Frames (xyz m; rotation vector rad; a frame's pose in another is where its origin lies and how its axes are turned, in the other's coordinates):
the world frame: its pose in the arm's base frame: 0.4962 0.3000 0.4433 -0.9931 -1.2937 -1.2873
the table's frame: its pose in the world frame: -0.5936 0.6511 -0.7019 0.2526 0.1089 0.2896
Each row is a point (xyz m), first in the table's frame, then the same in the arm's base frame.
Working: the table's frame: its pose in the arm's base frame: 1.2968 -0.2776 -0.0993 -0.8808 -1.1480 -0.9192

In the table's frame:
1: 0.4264 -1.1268 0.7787
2: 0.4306 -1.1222 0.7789
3: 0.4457 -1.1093 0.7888
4: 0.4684 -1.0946 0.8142
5: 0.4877 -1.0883 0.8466
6: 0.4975 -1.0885 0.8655
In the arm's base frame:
1: 0.0524 -0.0371 0.5727
2: 0.0572 -0.0358 0.5764
3: 0.0681 -0.0240 0.5917
4: 0.0765 0.0016 0.6172
5: 0.0741 0.0311 0.6414
6: 0.0689 0.0470 0.6545

